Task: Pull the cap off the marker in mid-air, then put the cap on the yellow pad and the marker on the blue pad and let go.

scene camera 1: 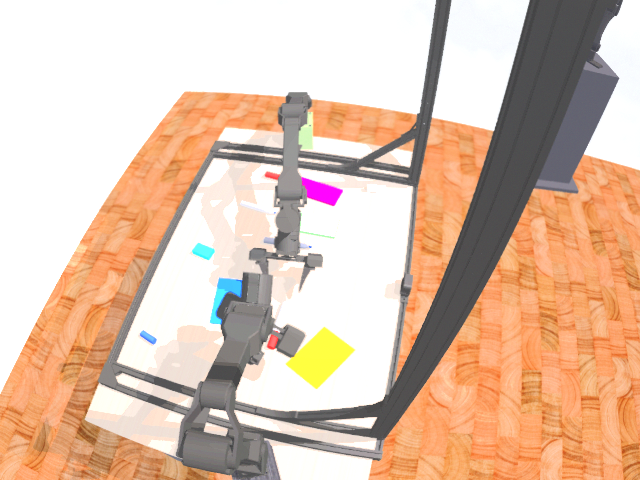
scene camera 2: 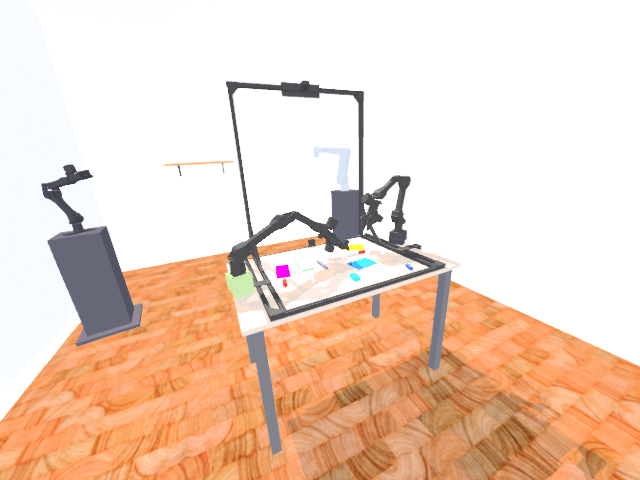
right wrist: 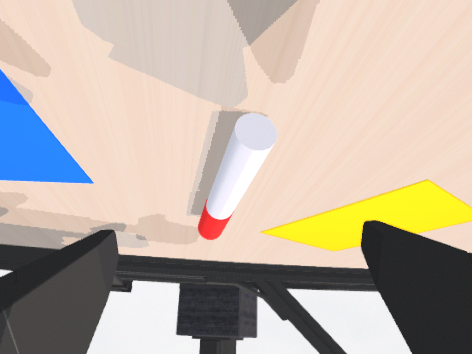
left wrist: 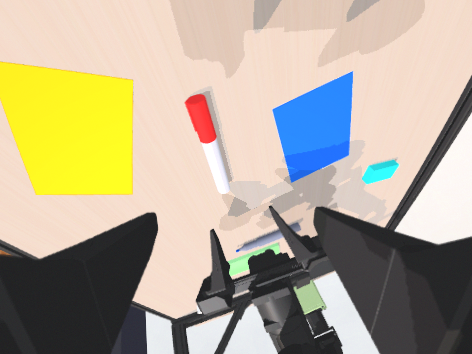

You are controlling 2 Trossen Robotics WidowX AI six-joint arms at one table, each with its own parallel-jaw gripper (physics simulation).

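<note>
The marker lies on the table between the pads, its white body joined to its red cap. The yellow pad and blue pad lie flat on either side. My left gripper is open and empty above the table; its arm hides part of the marker and blue pad in scene camera 1. My right gripper is open and empty, facing the marker's white end.
A cyan block lies beyond the blue pad, and a blue cylinder near the left edge. A grey-blue marker and a magenta pad lie under or beside the right arm. A dark frame surrounds the work area.
</note>
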